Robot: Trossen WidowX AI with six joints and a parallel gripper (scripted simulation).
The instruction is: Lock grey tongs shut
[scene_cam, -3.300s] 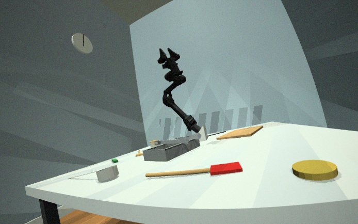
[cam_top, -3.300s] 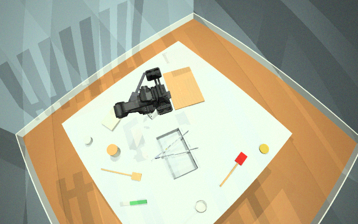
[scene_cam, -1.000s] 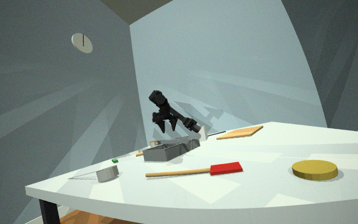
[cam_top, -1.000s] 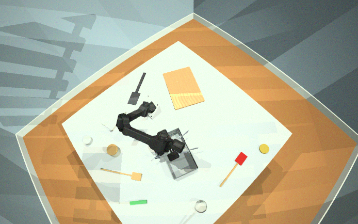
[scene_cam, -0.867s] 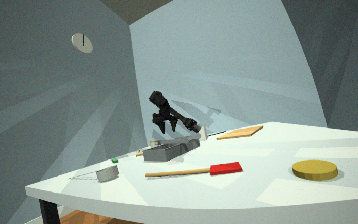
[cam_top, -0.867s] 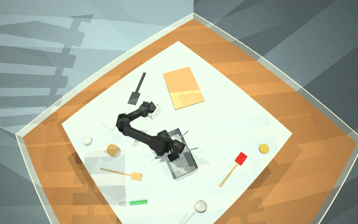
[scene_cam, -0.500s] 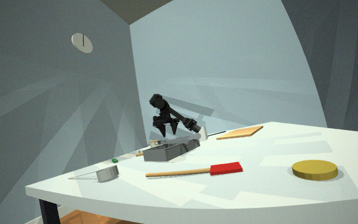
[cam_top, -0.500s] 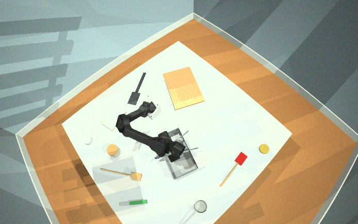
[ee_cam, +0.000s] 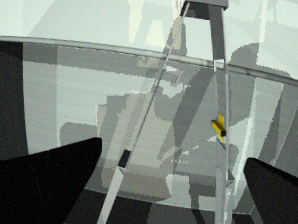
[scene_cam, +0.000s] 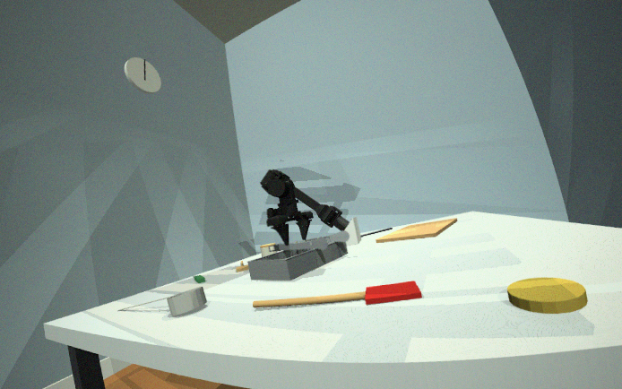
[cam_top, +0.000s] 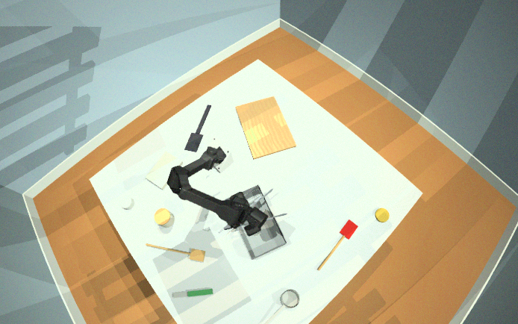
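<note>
Now: gripper tip 3 cm past the yellow mark, 1 cm to the left of it and 1 cm above it. Also, from my gripper tip: roasting tin: 5 cm below, 3 cm to the left, 2 cm ahead; red spatula: 34 cm ahead, 28 cm to the left, 7 cm below; cream pad: 49 cm behind, 20 cm to the right, 6 cm below.
</note>
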